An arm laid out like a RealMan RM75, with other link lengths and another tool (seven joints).
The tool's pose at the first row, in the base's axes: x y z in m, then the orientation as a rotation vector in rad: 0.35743, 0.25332, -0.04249, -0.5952, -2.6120, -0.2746
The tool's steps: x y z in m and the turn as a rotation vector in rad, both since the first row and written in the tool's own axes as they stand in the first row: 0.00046, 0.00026, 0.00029, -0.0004, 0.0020, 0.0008; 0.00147, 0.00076, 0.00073, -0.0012, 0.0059, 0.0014; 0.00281, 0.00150, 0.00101, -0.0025, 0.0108, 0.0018; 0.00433, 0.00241, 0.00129, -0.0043, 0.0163, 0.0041; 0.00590, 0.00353, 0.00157, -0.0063, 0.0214, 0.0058; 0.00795, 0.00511, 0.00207, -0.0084, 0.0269, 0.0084; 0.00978, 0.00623, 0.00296, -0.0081, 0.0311, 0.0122; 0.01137, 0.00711, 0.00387, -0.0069, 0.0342, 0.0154; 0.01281, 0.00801, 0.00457, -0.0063, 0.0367, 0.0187; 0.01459, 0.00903, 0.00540, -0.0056, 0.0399, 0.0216; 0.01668, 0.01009, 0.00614, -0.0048, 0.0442, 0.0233; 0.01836, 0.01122, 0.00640, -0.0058, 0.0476, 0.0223; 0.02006, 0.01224, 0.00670, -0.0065, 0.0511, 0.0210; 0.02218, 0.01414, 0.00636, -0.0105, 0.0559, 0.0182
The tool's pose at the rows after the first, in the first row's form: 0.35707, 0.25380, -0.04251, -0.5958, -2.6098, -0.2753; 0.35631, 0.25474, -0.04238, -0.5957, -2.6058, -0.2771; 0.35546, 0.25596, -0.04194, -0.5953, -2.6010, -0.2798; 0.35453, 0.25740, -0.04140, -0.5973, -2.5949, -0.2827; 0.35366, 0.25904, -0.04081, -0.5987, -2.5894, -0.2859; 0.35253, 0.26133, -0.04016, -0.6011, -2.5832, -0.2891; 0.35122, 0.26324, -0.03999, -0.6047, -2.5778, -0.2885; 0.34999, 0.26486, -0.03998, -0.6075, -2.5736, -0.2866; 0.34897, 0.26638, -0.03984, -0.6107, -2.5700, -0.2853; 0.34768, 0.26817, -0.03965, -0.6133, -2.5658, -0.2842; 0.34619, 0.27008, -0.03924, -0.6139, -2.5611, -0.2836; 0.34524, 0.27176, -0.03859, -0.6120, -2.5582, -0.2859; 0.34422, 0.27337, -0.03797, -0.6095, -2.5553, -0.2880; 0.34349, 0.27573, -0.03651, -0.6059, -2.5518, -0.2952
